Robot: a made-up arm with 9 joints.
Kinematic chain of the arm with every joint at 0, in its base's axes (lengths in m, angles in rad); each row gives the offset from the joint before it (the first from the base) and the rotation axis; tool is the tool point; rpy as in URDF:
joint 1: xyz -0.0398 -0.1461 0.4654 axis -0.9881 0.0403 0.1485
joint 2: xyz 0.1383 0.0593 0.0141 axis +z
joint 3: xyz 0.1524 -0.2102 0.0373 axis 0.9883 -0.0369 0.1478
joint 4: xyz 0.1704 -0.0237 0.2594 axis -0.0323 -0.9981 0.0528
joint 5: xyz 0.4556 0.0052 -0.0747 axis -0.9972 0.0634 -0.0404
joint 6: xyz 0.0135 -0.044 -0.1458 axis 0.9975 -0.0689 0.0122
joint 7: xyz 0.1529 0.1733 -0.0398 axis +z
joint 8: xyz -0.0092 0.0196 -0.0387 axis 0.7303 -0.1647 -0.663
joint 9: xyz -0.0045 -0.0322 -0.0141 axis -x
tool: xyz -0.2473 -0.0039 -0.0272 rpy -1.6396 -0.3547 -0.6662
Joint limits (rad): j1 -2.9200..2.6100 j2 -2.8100..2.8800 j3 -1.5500..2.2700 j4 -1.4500..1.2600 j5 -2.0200..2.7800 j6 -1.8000..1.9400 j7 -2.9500..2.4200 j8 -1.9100..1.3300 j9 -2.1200..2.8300
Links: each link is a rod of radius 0.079 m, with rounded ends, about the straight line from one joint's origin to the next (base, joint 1, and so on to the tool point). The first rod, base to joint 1, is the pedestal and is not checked.
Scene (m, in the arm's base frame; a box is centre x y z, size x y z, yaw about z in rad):
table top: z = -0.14
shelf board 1: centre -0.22 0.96 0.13 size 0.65 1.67 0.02 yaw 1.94
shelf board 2: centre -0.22 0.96 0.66 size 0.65 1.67 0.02 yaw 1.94
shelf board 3: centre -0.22 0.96 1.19 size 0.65 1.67 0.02 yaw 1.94
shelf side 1: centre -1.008 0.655 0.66 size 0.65 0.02 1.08 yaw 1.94
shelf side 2: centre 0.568 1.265 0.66 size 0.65 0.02 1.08 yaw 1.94
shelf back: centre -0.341 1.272 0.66 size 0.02 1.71 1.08 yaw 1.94
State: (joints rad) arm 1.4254 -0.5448 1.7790 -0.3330 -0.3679 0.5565 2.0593 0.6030 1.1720
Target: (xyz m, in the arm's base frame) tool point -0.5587 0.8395 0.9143
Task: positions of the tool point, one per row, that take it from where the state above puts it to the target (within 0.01 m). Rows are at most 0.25 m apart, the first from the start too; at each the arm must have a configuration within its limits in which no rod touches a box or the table.
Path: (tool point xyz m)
1: 0.7784 0.1816 0.7398
2: 0.6591 0.1908 0.8840
3: 0.4955 0.2201 0.9920
4: 0.2993 0.2557 1.0514
5: 0.0851 0.2816 1.0563
6: -0.1304 0.2826 1.0079
7: -0.3294 0.2468 0.9143
8: -0.3861 0.4828 0.9547
9: -0.4680 0.6923 0.9404
10: -0.5588 0.8395 0.9143

